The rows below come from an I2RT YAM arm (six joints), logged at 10 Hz.
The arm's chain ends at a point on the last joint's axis. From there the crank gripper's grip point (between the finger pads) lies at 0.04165 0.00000 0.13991 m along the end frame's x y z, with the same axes.
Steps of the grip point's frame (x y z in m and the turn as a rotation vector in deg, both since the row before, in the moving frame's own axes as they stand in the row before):
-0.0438, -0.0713, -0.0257, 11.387, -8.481, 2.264
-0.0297, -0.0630, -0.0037, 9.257, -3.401, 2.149
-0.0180, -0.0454, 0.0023, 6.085, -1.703, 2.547
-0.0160, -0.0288, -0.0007, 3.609, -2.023, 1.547
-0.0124, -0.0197, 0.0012, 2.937, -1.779, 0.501
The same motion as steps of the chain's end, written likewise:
-0.0234, -0.0444, -0.0277, 11.387, -8.481, 2.264
-0.0218, -0.0417, -0.0042, 9.257, -3.401, 2.149
-0.0141, -0.0323, 0.0018, 6.085, -1.703, 2.547
-0.0111, -0.0210, -0.0018, 3.609, -2.023, 1.547
-0.0081, -0.0128, 0.0001, 2.937, -1.779, 0.501

